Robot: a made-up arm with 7 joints. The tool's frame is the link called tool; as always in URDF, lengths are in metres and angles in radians. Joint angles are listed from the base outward. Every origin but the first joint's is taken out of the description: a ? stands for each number. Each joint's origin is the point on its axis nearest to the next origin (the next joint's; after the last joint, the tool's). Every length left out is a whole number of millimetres.
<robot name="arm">
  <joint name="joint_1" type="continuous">
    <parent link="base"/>
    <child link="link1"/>
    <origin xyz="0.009 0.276 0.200" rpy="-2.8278 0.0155 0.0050"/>
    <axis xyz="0 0 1"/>
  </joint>
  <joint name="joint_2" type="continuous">
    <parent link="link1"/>
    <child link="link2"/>
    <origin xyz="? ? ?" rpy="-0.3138 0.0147 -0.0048"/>
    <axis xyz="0 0 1"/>
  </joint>
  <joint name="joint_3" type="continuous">
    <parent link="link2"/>
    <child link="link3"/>
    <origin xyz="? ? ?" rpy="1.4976 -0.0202 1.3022"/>
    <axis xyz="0 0 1"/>
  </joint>
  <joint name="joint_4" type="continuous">
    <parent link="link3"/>
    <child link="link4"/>
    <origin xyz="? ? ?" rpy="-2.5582 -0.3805 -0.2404"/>
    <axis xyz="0 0 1"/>
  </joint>
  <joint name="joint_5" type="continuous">
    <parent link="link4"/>
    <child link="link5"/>
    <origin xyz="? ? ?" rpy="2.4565 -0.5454 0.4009"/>
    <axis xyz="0 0 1"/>
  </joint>
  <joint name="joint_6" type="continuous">
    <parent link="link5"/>
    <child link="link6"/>
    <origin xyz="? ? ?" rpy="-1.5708 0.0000 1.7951"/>
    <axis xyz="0 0 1"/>
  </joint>
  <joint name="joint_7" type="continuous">
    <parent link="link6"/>
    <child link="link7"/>
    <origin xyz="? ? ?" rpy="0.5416 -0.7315 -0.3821"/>
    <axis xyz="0 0 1"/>
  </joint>
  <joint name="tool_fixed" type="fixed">
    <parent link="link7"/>
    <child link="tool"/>
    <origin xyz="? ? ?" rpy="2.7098 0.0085 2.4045"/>
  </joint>
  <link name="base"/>
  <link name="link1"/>
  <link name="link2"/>
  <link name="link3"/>
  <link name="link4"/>
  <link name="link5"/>
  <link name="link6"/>
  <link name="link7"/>
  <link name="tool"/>
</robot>
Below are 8 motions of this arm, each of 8 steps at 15 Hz.
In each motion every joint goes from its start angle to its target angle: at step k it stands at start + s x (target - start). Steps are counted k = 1, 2, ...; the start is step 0. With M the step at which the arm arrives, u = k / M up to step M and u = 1 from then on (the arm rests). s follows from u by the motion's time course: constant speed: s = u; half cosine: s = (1 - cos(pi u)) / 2; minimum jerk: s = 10 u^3 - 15 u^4 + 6 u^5.
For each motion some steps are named. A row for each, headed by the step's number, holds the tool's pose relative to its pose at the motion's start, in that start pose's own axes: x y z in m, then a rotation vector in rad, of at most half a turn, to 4 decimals.
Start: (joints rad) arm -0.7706 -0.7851 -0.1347 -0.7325 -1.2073 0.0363 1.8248
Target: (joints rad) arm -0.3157 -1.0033 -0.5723 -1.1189 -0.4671 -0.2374 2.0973
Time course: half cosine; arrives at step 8
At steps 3, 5, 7, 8:
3: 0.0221 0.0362 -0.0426 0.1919 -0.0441 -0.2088
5: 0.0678 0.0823 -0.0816 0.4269 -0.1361 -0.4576
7: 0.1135 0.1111 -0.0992 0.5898 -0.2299 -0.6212
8: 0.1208 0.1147 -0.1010 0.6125 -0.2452 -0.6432

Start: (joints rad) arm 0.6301 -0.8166 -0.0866 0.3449 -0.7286 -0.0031 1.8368
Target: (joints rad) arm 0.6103 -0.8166 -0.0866 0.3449 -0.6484 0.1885 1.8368
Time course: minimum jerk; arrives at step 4
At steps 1, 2, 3, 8:
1: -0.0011 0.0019 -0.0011 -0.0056 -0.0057 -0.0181
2: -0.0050 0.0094 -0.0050 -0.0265 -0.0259 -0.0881
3: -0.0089 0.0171 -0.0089 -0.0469 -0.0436 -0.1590
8: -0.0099 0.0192 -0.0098 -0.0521 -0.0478 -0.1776

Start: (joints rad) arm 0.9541 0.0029 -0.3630 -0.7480 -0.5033 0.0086 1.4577
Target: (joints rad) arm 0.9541 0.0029 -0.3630 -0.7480 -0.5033 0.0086 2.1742
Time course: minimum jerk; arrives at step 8
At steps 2, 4, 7, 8:
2: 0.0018 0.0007 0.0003 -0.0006 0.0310 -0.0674
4: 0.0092 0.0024 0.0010 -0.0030 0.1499 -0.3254
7: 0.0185 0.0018 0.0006 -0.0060 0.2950 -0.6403
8: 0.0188 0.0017 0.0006 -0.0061 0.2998 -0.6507

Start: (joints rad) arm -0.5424 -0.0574 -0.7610 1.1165 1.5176 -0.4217 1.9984
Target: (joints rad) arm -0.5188 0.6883 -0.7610 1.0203 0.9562 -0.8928 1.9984
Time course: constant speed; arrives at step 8
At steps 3, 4, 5, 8:
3: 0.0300 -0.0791 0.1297 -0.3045 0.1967 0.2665
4: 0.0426 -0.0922 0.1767 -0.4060 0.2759 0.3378
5: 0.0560 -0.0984 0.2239 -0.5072 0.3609 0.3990
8: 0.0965 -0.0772 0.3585 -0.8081 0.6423 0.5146

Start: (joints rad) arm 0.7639 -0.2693 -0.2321 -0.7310 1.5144 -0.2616 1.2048
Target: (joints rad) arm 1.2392 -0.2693 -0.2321 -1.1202 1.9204 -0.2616 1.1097
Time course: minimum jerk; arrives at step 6
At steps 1, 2, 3, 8:
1: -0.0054 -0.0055 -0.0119 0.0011 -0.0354 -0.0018
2: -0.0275 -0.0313 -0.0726 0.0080 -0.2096 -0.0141
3: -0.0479 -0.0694 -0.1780 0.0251 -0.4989 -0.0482
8: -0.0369 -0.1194 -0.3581 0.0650 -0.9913 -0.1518

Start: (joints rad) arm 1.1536 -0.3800 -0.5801 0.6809 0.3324 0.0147 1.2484
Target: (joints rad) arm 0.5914 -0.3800 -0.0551 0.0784 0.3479 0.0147 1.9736
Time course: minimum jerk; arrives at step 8
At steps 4, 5, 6, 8:
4: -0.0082 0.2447 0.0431 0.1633 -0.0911 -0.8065
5: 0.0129 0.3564 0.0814 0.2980 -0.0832 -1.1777
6: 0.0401 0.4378 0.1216 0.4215 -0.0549 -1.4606
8: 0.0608 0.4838 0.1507 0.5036 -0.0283 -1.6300

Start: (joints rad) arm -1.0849 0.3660 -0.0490 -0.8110 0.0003 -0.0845 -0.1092
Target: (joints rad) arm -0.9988 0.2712 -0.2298 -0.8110 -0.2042 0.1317 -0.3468
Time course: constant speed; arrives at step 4
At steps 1, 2, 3, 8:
1: -0.0147 -0.0171 0.0284 0.0717 0.0579 0.0854
2: -0.0271 -0.0368 0.0558 0.1461 0.1135 0.1721
3: -0.0371 -0.0590 0.0819 0.2233 0.1666 0.2598
8: -0.0447 -0.0834 0.1064 0.3034 0.2173 0.3484

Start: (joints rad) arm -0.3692 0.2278 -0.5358 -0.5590 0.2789 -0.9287 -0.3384
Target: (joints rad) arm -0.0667 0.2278 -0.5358 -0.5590 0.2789 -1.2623 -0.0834
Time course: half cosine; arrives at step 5
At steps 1, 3, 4, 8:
1: -0.0192 0.0071 0.0030 0.0101 -0.0090 0.0104
3: -0.1327 0.0381 0.0264 0.0876 -0.0574 0.0667
4: -0.1836 0.0462 0.0399 0.1320 -0.0754 0.0893
8: -0.2031 0.0483 0.0455 0.1505 -0.0815 0.0976

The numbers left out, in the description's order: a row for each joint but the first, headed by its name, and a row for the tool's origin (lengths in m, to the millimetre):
joint_2: -0.156 -0.286 0.000
joint_3: -0.145 -0.115 0.000
joint_4: -0.091 -0.196 0.000
joint_5: 0.059 -0.256 0.000
joint_6: -0.220 0.082 0.000
joint_7: 0.030 -0.031 0.000
tool: 0.025 0.010 0.000

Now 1 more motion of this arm.
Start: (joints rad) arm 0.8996 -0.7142 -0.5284 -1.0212 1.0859 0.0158 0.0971
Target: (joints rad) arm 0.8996 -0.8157 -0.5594 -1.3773 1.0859 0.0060 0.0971
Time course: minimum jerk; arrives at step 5
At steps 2, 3, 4, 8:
2: 0.0176 0.0152 0.0288 -0.0884 0.0670 -0.0177
3: 0.0404 0.0335 0.0586 -0.1907 0.1438 -0.0335
4: 0.0580 0.0469 0.0775 -0.2640 0.1981 -0.0417
8: 0.0620 0.0499 0.0814 -0.2804 0.2102 -0.0431

